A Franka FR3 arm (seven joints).
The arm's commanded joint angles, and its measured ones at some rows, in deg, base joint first. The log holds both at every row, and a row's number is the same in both.
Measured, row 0:
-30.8 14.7 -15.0 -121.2 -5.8 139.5 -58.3
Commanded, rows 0 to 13:
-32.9 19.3 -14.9 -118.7 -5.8 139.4 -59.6
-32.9 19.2 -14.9 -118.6 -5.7 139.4 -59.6
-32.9 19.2 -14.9 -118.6 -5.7 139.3 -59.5
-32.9 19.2 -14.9 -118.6 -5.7 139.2 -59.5
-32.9 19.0 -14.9 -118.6 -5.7 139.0 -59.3
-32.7 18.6 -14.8 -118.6 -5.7 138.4 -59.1
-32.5 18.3 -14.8 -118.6 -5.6 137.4 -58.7
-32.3 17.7 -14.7 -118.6 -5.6 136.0 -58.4
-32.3 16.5 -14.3 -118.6 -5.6 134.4 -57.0
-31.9 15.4 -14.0 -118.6 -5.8 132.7 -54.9
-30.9 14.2 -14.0 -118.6 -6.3 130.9 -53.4
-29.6 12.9 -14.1 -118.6 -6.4 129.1 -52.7
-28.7 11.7 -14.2 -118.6 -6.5 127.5 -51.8
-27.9 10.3 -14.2 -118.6 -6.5 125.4 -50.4
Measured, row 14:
-30.3 14.8 -14.5 -118.5 -5.8 131.5 -54.5
